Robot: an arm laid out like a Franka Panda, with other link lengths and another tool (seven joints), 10 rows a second.
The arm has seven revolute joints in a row. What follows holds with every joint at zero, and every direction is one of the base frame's.
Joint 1 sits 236.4 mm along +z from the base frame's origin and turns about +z.
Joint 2 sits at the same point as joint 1 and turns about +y.
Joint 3 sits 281.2 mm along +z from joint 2 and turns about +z.
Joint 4 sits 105.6 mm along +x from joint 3 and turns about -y.
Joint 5 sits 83.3 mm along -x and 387.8 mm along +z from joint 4 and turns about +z.
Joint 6 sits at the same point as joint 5 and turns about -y.
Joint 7 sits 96.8 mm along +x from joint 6 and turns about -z.
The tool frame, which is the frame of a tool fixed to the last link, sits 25.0 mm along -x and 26.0 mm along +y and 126.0 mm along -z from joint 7; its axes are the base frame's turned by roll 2.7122, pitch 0.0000 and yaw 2.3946 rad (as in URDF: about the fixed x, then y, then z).
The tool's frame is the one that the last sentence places.
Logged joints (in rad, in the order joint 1, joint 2, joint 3, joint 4, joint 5, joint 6, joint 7), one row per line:
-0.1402, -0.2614, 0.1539, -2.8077, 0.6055, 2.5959, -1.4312
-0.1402, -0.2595, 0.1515, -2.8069, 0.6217, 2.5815, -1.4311
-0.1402, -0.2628, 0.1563, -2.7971, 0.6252, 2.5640, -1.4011
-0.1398, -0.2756, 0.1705, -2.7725, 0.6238, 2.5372, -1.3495
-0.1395, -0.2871, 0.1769, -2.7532, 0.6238, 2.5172, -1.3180
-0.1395, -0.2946, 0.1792, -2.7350, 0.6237, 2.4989, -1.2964
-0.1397, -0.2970, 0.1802, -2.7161, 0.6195, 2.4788, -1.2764
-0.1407, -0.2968, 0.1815, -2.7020, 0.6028, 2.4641, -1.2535
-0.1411, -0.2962, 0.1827, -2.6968, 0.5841, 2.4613, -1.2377
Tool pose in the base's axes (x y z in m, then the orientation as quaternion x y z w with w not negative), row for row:
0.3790, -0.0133, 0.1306, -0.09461, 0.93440, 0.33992, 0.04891
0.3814, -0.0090, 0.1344, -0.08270, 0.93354, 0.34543, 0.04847
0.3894, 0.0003, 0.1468, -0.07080, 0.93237, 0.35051, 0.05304
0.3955, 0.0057, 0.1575, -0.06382, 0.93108, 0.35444, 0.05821
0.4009, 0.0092, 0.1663, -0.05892, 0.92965, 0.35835, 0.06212
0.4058, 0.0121, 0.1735, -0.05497, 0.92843, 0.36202, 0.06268
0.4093, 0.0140, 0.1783, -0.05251, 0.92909, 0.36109, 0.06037
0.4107, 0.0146, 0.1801, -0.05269, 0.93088, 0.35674, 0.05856
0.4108, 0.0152, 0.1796, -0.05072, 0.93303, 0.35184, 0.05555
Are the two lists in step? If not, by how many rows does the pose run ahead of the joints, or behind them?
The pose runs 1 row ahead of the joints: the pose in row i belongs to the joints in row i + 1.
